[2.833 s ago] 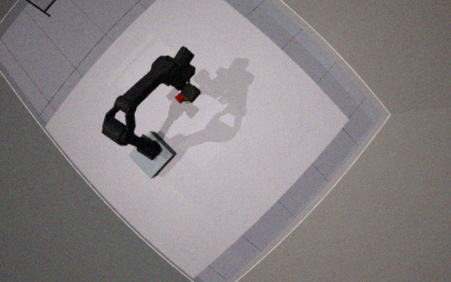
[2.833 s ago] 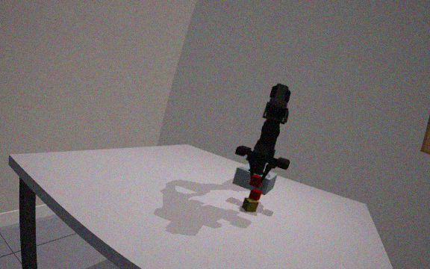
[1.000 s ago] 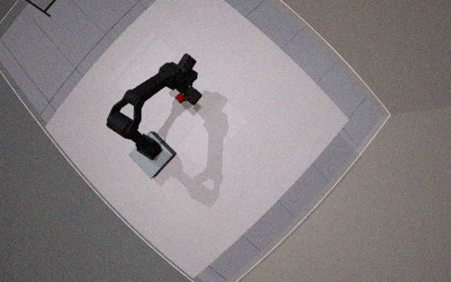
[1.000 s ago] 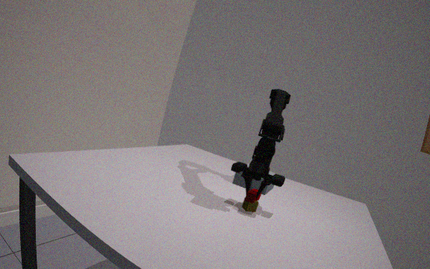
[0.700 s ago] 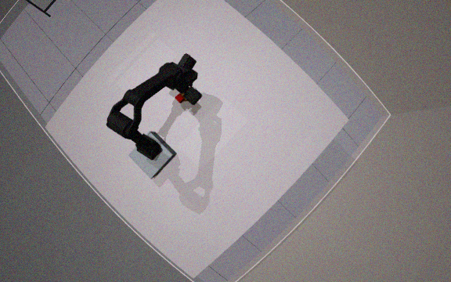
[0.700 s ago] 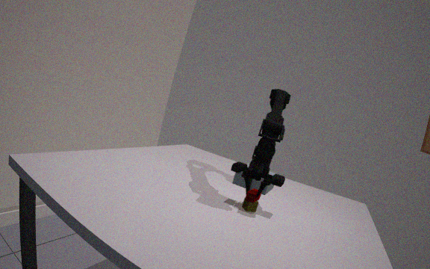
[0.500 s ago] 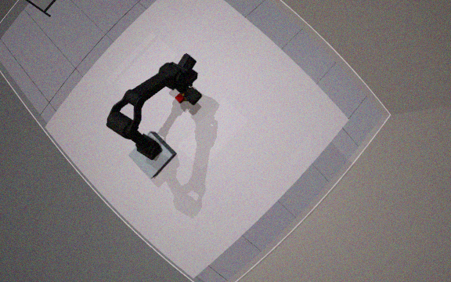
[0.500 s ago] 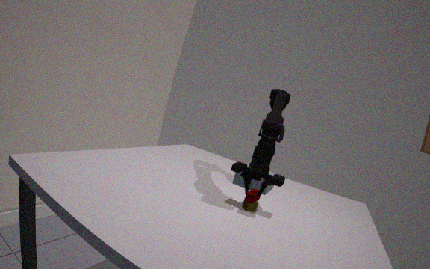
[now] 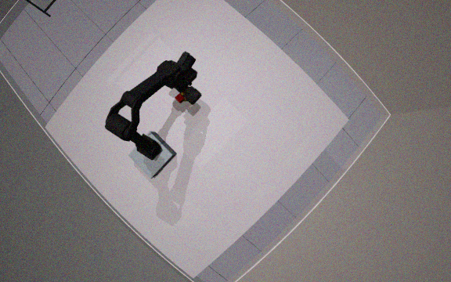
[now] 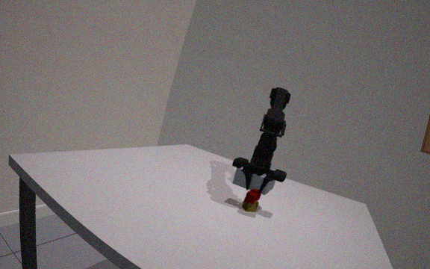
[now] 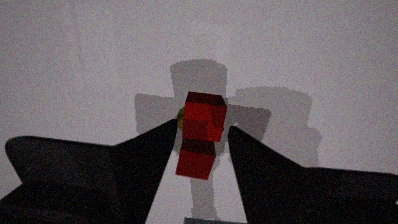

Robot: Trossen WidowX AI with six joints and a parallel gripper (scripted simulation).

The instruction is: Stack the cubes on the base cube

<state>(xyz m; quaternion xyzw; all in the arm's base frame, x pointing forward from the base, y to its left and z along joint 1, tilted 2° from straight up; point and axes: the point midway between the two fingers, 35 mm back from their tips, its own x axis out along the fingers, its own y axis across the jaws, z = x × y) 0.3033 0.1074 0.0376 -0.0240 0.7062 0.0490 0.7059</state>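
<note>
Now: the yellow cube 60 mm below my gripper tip and 20 mm behind it.
</note>
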